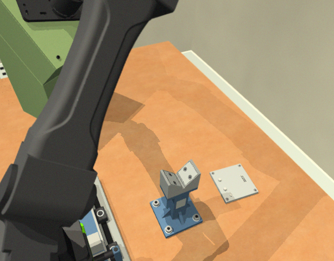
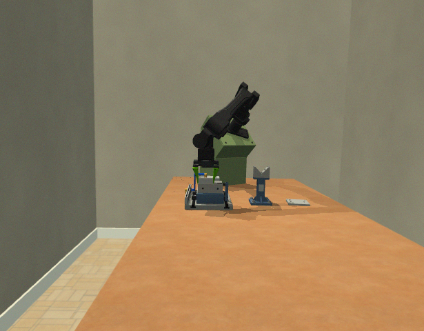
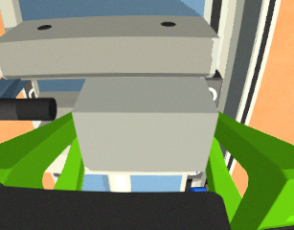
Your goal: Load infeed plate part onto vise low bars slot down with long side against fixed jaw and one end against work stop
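Right now the grey part is right at my hand. Round my hand: fixed jaw: 40 mm ahead, 20 mm to the left, 20 mm below; then moving jaw: 30 mm behind, 20 mm to the left, 20 mm below; then work stop: 70 mm to the left, 10 mm below, 10 mm ahead.
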